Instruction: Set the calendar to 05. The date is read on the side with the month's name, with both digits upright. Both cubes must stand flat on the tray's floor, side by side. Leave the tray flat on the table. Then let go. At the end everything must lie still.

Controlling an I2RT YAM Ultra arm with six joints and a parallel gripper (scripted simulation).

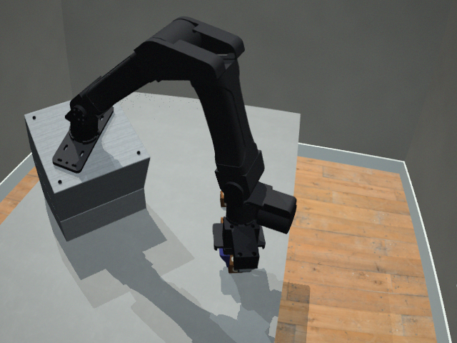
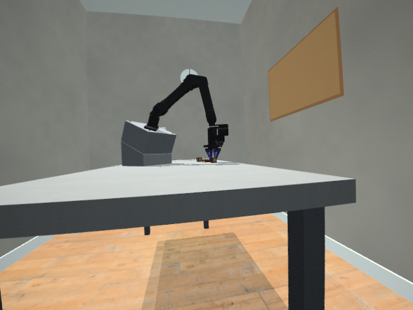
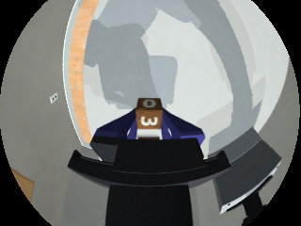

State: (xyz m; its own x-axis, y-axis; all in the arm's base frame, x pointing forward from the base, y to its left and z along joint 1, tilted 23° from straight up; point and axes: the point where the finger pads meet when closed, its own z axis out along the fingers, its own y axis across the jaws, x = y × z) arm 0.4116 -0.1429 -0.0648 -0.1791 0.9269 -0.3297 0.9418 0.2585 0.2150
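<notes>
The brown tray lies 110 mm to the left of my hand, 20 mm behind it and 10 mm below it. The rest, counted from my hand: brown wooden cube (right at my hand).
</notes>
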